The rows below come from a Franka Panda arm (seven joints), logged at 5 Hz.
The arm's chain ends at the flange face. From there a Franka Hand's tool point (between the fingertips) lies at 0.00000 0.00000 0.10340 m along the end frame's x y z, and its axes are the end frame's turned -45 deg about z.
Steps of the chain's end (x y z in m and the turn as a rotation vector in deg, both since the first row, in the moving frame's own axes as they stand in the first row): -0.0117 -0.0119 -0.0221 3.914 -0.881 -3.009; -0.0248 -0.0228 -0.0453 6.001 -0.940 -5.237; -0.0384 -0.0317 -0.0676 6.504 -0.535 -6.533; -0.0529 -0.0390 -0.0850 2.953 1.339 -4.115; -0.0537 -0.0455 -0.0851 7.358 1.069 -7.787
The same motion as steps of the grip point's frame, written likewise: 0.0038 -0.0229 -0.0224 3.391 2.145 -3.009; 0.0046 -0.0428 -0.0459 4.908 3.579 -5.237; 0.0023 -0.0589 -0.0683 4.977 4.221 -6.533; -0.0044 -0.0672 -0.0852 1.141 3.035 -4.115; 0.0043 -0.0789 -0.0860 4.447 5.959 -7.787
